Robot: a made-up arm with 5 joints. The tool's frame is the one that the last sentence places.
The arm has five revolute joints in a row. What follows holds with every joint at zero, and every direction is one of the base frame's.
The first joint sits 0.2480 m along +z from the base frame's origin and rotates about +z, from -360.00 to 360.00 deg.
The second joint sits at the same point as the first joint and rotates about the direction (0, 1, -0.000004), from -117.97 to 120.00 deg.
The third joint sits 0.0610 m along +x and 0.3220 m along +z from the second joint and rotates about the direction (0, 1, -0.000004), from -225.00 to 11.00 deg.
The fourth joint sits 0.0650 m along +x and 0.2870 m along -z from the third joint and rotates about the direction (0, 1, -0.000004), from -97.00 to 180.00 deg.
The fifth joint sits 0.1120 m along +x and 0.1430 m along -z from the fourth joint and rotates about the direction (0, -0.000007, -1), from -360.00 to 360.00 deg.
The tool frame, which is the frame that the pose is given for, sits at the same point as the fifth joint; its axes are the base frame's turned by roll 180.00, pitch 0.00 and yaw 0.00 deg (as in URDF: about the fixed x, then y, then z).
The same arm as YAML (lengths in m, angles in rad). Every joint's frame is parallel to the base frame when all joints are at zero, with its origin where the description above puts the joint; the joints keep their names.
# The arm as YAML. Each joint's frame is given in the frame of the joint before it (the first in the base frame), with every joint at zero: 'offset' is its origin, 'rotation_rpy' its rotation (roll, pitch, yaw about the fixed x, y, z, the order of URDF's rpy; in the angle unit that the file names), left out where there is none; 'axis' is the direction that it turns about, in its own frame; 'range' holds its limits. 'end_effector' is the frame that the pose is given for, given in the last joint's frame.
length_unit: m
angle_unit: rad
chain:
  - id: joint 1
    offset: [0.0, 0.0, 0.248]
    axis: [0.0, 0.0, 1.0]
    range: [-6.2832, 6.2832]
  - id: joint 2
    offset: [0.0, 0.0, 0.0]
    axis: [0.0, 1.0, 0.0]
    range: [-2.059, 2.0944]
  - id: joint 3
    offset: [0.061, 0.0, 0.322]
    axis: [0.0, 1.0, 0.0]
    range: [-3.927, 0.192]
  - id: joint 4
    offset: [0.065, 0.0, -0.287]
    axis: [0.0, 1.0, 0.0]
    range: [-1.693, 3.1416]
  - id: joint 5
    offset: [0.112, 0.0, -0.143]
    axis: [0.0, 0.0, -1.0]
    range: [-6.2832, 6.2832]
end_effector:
  offset: [0.0, 0.0, 0.0]
  rotation_rpy: [3.1416, 0.0, 0.0]

